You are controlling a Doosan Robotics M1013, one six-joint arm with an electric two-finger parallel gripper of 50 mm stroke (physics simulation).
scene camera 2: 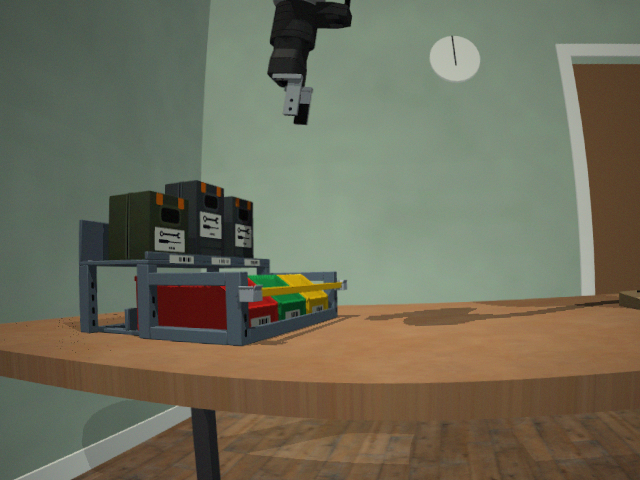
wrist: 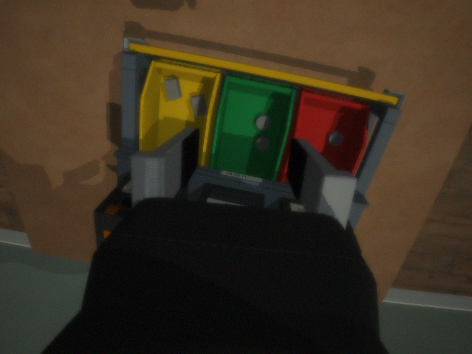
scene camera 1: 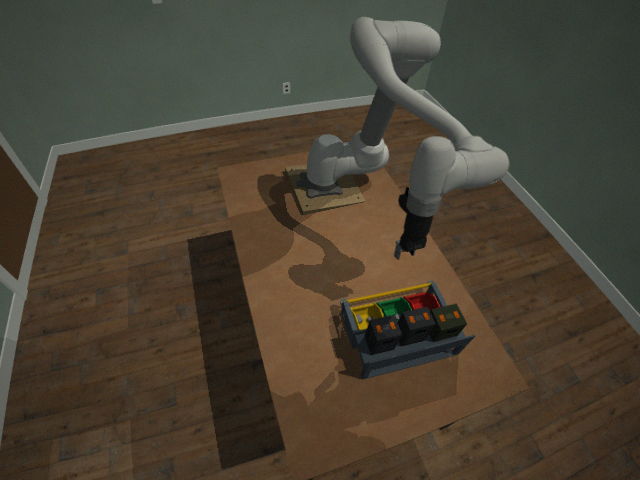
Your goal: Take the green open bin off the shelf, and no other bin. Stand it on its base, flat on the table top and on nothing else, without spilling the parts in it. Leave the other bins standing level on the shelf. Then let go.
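Pixels of known places: gripper, between the fingertips: (scene camera 2: 295, 119) (wrist: 243, 152) (scene camera 1: 404, 255); arm's base, origin of its link: (scene camera 1: 320, 184).
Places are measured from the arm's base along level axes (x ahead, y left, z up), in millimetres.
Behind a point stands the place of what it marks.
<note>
The green open bin (scene camera 1: 393, 306) @(x 740, y 75, z -12 mm) (scene camera 2: 291, 305) @(x 723, y 68, z 14 mm) (wrist: 252, 115) @(x 782, y 53, z -13 mm) stands in the lower front level of the grey shelf (scene camera 1: 413, 353) @(x 979, y 8, z 129 mm) (scene camera 2: 236, 310) @(x 727, y 248, z 20 mm) (wrist: 131, 100) @(x 764, y -119, z 63 mm), between the yellow bin (scene camera 1: 366, 313) @(x 738, y -39, z -12 mm) (scene camera 2: 315, 299) @(x 716, y -35, z 17 mm) (wrist: 172, 112) @(x 796, y -81, z -13 mm) and the red bin (scene camera 1: 422, 301) @(x 752, y 198, z -13 mm) (scene camera 2: 262, 310) @(x 728, y 170, z 14 mm) (wrist: 332, 120) @(x 769, y 182, z -13 mm). Two round grey parts show in the green bin in the wrist view. My gripper (scene camera 1: 405, 251) @(x 716, y 54, z 300 mm) (scene camera 2: 298, 118) @(x 716, y 54, z 300 mm) (wrist: 243, 152) @(x 716, y 54, z 300 mm) is open and empty, high above the shelf and touching none of the bins. In the wrist view its fingers show on either side of the green bin's lower part.
Two dark grey cases (scene camera 1: 383, 334) @(x 916, y -86, z 200 mm) (scene camera 1: 416, 326) @(x 925, y 22, z 210 mm) (scene camera 2: 206, 219) @(x 869, y 58, z 150 mm) and an olive case (scene camera 1: 448, 321) @(x 927, y 150, z 176 mm) (scene camera 2: 147, 224) @(x 878, y 212, z 129 mm) stand on the shelf's upper level behind the bins. A yellow bar (scene camera 1: 390, 292) @(x 705, y 65, z 44 mm) (scene camera 2: 305, 288) @(x 700, y 70, z 39 mm) (wrist: 260, 72) @(x 706, y 55, z 43 mm) runs across the shelf's front. The table top (scene camera 1: 320, 330) @(x 753, y -229, z -22 mm) (scene camera 2: 439, 351) @(x 502, y 267, z -21 mm) surrounds the shelf.
</note>
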